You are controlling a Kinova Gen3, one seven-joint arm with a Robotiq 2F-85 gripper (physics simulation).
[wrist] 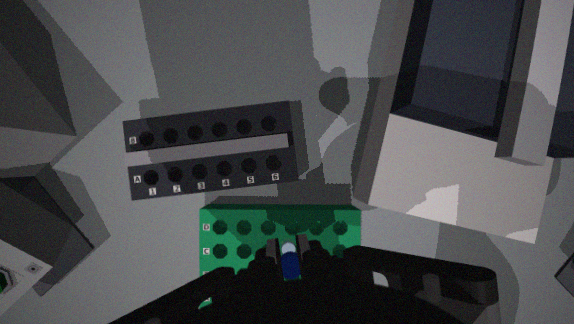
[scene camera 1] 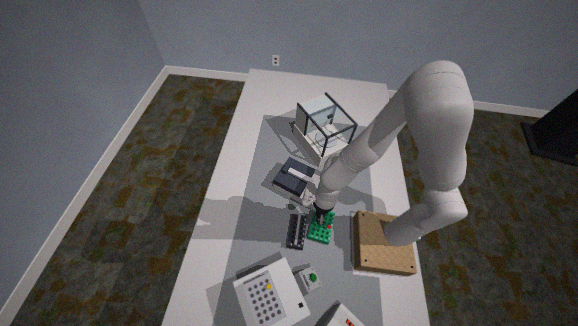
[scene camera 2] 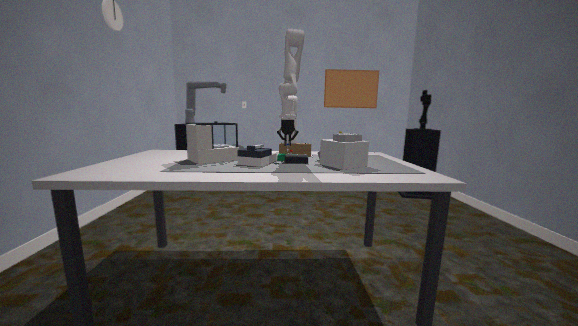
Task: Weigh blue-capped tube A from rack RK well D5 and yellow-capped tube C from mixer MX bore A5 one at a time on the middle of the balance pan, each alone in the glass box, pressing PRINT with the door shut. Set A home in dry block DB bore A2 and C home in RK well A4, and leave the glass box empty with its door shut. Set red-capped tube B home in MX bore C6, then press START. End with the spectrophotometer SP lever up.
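Seen in the pictures: gripper, fingertip midpoint: (wrist: 289, 252) (scene camera 1: 318, 216) (scene camera 2: 287, 147); arm's base, origin of the base link: (scene camera 1: 395, 234).
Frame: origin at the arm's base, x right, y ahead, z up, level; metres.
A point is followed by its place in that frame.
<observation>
My gripper (scene camera 1: 321, 220) {y 0.303, x -0.031, z 0.010 m} (scene camera 2: 288, 144) {y 0.303, x -0.031, z 0.010 m} (wrist: 289, 252) {y 0.303, x -0.031, z 0.010 m} is shut on the blue-capped tube (wrist: 290, 264) {y 0.303, x -0.031, z 0.030 m}, low over the green rack (scene camera 1: 320, 235) {y 0.272, x -0.080, z -0.045 m} (wrist: 209, 217) {y 0.313, x -0.092, z -0.039 m}. Its fingers hide part of the rack; whether the tube's lower end is in a well cannot be told. The red-capped tube (scene camera 1: 329, 227) {y 0.248, x -0.048, z -0.016 m} stands in the rack in scene camera 1. The yellow-capped tube (scene camera 1: 268, 286) {y 0.394, x -0.329, z 0.114 m} stands in the white mixer (scene camera 1: 296, 290) {y 0.311, x -0.308, z 0.066 m} (scene camera 2: 345, 154) {y 0.502, x -0.353, z 0.009 m}. The glass box (scene camera 1: 326, 142) {y 0.353, x 0.258, z 0.112 m} of the balance is at the back; its door state is unclear. The START button (scene camera 1: 313, 277) {y 0.265, x -0.245, z 0.001 m} is beside the mixer.
A black two-row block (scene camera 1: 291, 232) {y 0.385, x -0.109, z -0.033 m} (wrist: 210, 183) {y 0.340, x -0.091, z -0.033 m} stands close beside the rack. A dark-topped instrument (scene camera 1: 287, 182) {y 0.463, x 0.075, z 0.011 m} (wrist: 462, 65) {y 0.424, x 0.076, z 0.011 m} with a pale bar stands behind them. A brown box (scene camera 1: 385, 255) {y 0.031, x -0.093, z 0.004 m} is at the right. A white device (scene camera 1: 336, 316) {y 0.162, x -0.333, z -0.013 m} with red digits shows at the bottom edge.
</observation>
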